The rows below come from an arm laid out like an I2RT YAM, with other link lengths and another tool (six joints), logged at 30 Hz.
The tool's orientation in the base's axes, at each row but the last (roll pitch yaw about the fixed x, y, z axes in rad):
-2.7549 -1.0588 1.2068
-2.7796 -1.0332 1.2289
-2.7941 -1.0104 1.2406
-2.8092 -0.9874 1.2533
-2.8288 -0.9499 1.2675
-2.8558 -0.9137 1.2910
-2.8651 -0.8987 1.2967
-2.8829 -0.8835 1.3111
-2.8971 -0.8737 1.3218
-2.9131 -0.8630 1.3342
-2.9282 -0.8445 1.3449
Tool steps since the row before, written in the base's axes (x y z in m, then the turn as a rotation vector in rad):
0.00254 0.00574 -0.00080 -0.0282 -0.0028 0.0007
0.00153 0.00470 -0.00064 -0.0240 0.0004 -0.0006
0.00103 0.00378 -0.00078 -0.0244 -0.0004 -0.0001
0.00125 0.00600 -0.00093 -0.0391 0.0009 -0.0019
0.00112 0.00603 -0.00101 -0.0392 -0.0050 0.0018
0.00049 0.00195 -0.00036 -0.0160 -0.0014 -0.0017
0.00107 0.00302 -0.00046 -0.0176 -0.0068 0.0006
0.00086 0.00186 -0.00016 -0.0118 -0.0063 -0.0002
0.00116 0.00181 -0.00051 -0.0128 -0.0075 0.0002
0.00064 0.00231 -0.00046 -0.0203 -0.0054 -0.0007
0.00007 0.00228 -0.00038 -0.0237 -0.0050 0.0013
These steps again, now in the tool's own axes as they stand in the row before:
0.00237 0.00251 0.00530 -0.0056 -0.0278 -0.0010
0.00198 0.00149 0.00432 -0.0044 -0.0235 0.0022
0.00142 0.00103 0.00359 -0.0045 -0.0240 0.0013
0.00258 0.00118 0.00551 -0.0078 -0.0381 0.0042
0.00272 0.00101 0.00550 -0.0081 -0.0386 -0.0027
0.00094 0.00045 0.00176 -0.0049 -0.0154 0.0008
0.00163 0.00097 0.00262 -0.0066 -0.0170 -0.0048
0.00116 0.00077 0.00152 -0.0059 -0.0112 -0.0042
0.00092 0.00112 0.00167 -0.0065 -0.0122 -0.0053
0.00121 0.00056 0.00205 -0.0070 -0.0196 -0.0028
0.00120 -0.00002 0.00198 -0.0058 -0.0233 -0.0036

